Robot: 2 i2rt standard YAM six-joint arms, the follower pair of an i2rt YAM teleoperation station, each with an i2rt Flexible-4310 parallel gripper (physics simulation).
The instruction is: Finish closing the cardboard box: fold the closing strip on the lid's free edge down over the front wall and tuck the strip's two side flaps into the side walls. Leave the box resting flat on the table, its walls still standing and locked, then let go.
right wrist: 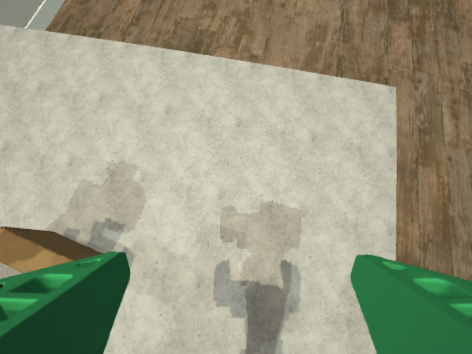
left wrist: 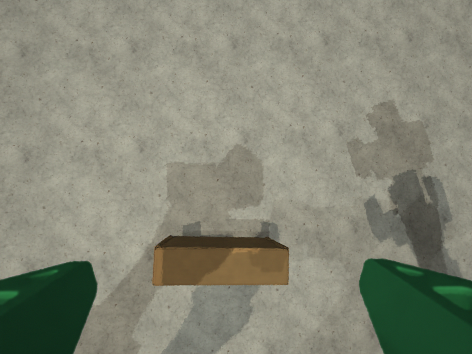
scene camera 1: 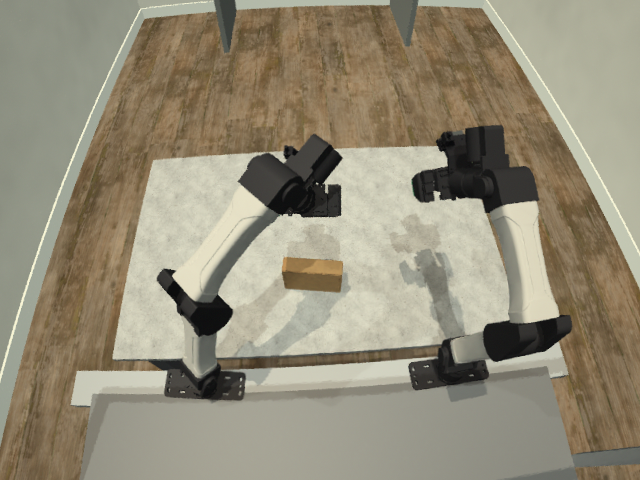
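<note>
A small brown cardboard box (scene camera 1: 312, 274) (left wrist: 220, 266) (right wrist: 25, 252) stands on the table, left of its middle in scene camera 1. Its top looks closed, and no raised lid, strip or flap shows. A thin dark seam runs along the top's far edge in the left wrist view. Whether the side flaps are tucked in cannot be seen. My left gripper (scene camera 1: 321, 201) (left wrist: 229, 272) is open and empty, above the table and beyond the box, clear of it. My right gripper (scene camera 1: 428, 187) (right wrist: 240, 264) is open and empty, high over the table's right part, away from the box.
The pale table (scene camera 1: 191, 206) (right wrist: 200, 100) has its far and right edges showing in the right wrist view, with wooden floor (scene camera 1: 320, 77) (right wrist: 435, 150) beyond. Both arms are mounted on a white rail (scene camera 1: 320, 373) along the table's near side. Arm shadows lie around the box.
</note>
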